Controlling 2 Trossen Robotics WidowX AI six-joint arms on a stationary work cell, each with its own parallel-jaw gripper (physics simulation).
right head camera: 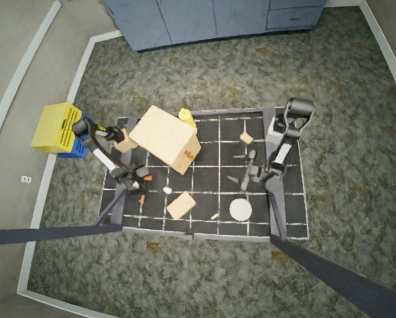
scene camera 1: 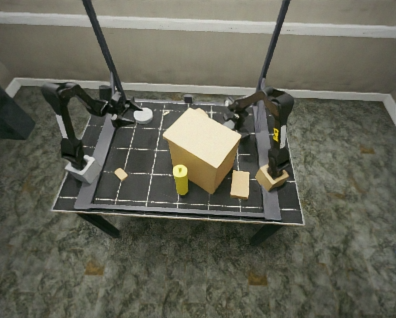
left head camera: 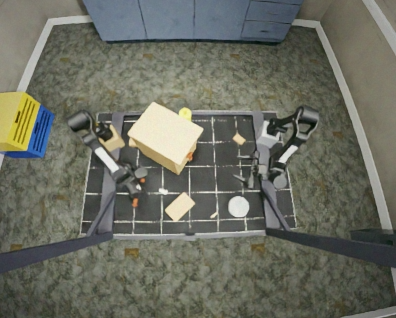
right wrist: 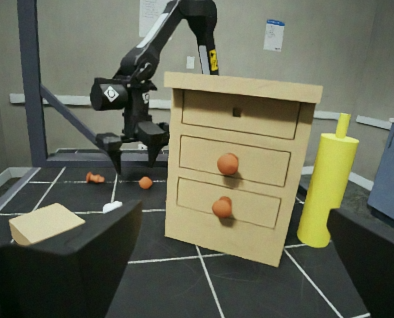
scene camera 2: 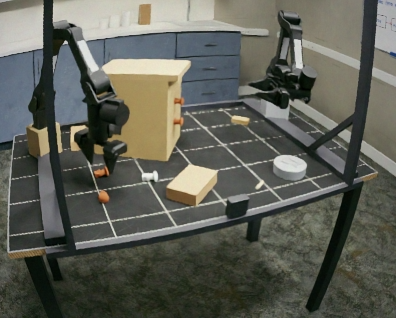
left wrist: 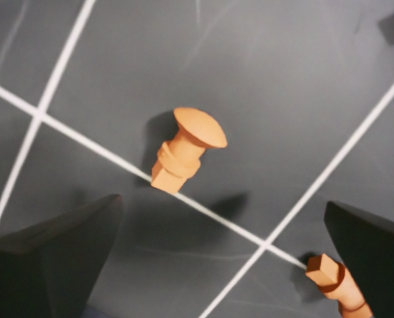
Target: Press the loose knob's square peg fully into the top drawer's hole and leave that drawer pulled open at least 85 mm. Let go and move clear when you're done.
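Frame: origin at the left arm's base, x ahead, y left, z up, level; centimetres.
Seen in the pictures: left gripper, fingertip midpoint: (right head camera: 144, 181) (right wrist: 135, 171) (scene camera 2: 100, 168) (left wrist: 224, 207); right gripper, fingertip midpoint: (right head camera: 229, 166) (scene camera 1: 138, 116) (left head camera: 235, 165) (right wrist: 235, 213) (scene camera 2: 252, 89); left arm's base, origin of the base link: (right head camera: 120, 138) (scene camera 1: 274, 171) (left head camera: 107, 135) (scene camera 2: 42, 125); right arm's base, origin of the base link: (right head camera: 280, 127) (scene camera 1: 80, 163) (left head camera: 271, 130).
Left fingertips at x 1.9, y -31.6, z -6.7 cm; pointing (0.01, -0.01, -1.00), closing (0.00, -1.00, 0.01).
Offsets run from my left fingertips to a thing's top centre. "*": to the spot under its first point.
The cabinet @(dx +25.6, dy +7.5, dz +24.2 cm) (left head camera: 165, 131) (scene camera 1: 202, 137) (scene camera 2: 142, 110) (right wrist: 243, 86) stands upright. Its top drawer @(* dx +26.6, dy -4.5, dz +19.1 cm) (right wrist: 205, 111) is shut flush, with an empty square hole; the two lower drawers have orange knobs. A loose orange knob @(dx +1.7, dy +1.9, dz -0.9 cm) (scene camera 2: 101, 172) (left wrist: 187, 145) lies on its side, square peg showing. A second orange knob @(dx -6.7, dy -7.9, dz -0.9 cm) (scene camera 2: 103, 196) (left wrist: 345, 290) lies nearby, partly behind a finger in the left wrist view. A white knob @(dx +9.6, dy -10.8, dz -0.9 cm) (scene camera 2: 150, 176) (left head camera: 163, 191) lies apart. My left gripper (scene camera 2: 99, 164) (left wrist: 224, 207) (right wrist: 135, 171) is open, low over the first orange knob. My right gripper (left head camera: 237, 166) (right wrist: 235, 213) is open, facing the drawers from a distance.
A tan block @(dx +13.3, dy -23.1, dz -0.3 cm) (left head camera: 180, 206) (scene camera 2: 192, 185) lies near the front, with a small stick @(dx +26.8, dy -36.8, dz -3.1 cm) (left head camera: 214, 215) and a white round disc @(dx +40.6, dy -40.3, dz -0.5 cm) (left head camera: 238, 206) to its right. A small tan block @(dx +65.3, dy -7.5, dz -2.3 cm) (left head camera: 239, 139) lies farther back. A yellow bottle-shaped cylinder @(dx +40.2, dy +15.0, dz +20.5 cm) (scene camera 1: 181, 181) (right wrist: 327, 190) stands close beside the cabinet.
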